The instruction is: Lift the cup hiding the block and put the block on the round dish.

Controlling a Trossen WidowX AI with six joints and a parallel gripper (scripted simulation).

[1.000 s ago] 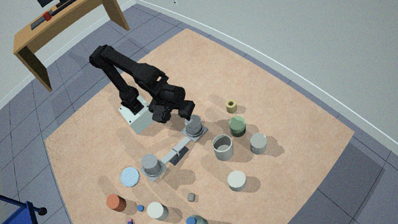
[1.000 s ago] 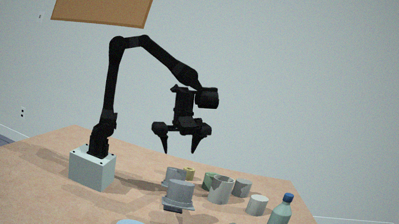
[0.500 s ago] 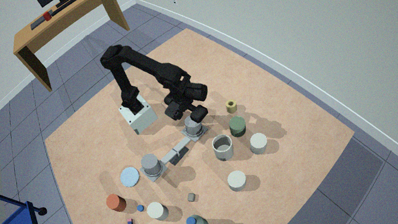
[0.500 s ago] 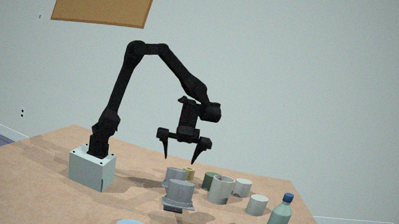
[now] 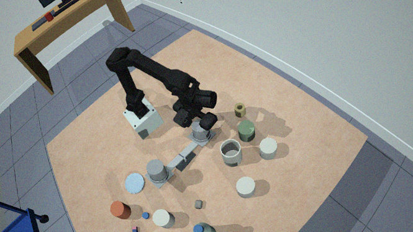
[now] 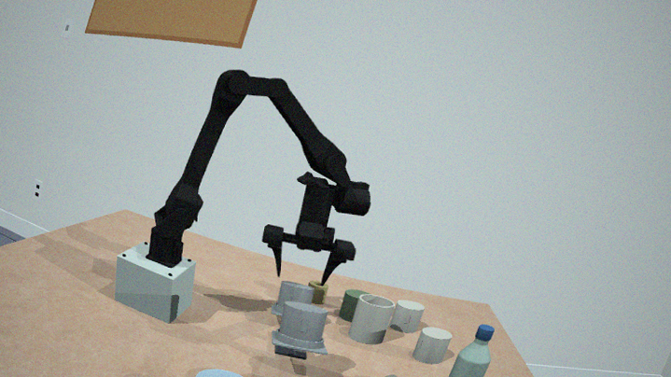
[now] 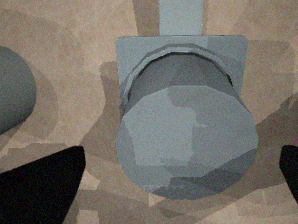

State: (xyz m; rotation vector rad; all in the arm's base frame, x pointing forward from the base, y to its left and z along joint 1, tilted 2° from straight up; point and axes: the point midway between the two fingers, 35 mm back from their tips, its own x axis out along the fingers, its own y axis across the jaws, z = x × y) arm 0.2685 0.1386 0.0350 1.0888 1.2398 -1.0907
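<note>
Right now the teal block is 6 cm below my gripper tip. Also, from my gripper tip: balance beam: 2 cm ahead, 14 cm to the right, 6 cm below; light blue round dish: 5 cm behind, 38 cm to the right, 10 cm below; green cylinder: 15 cm ahead, 13 cm to the left, 7 cm below.
</note>
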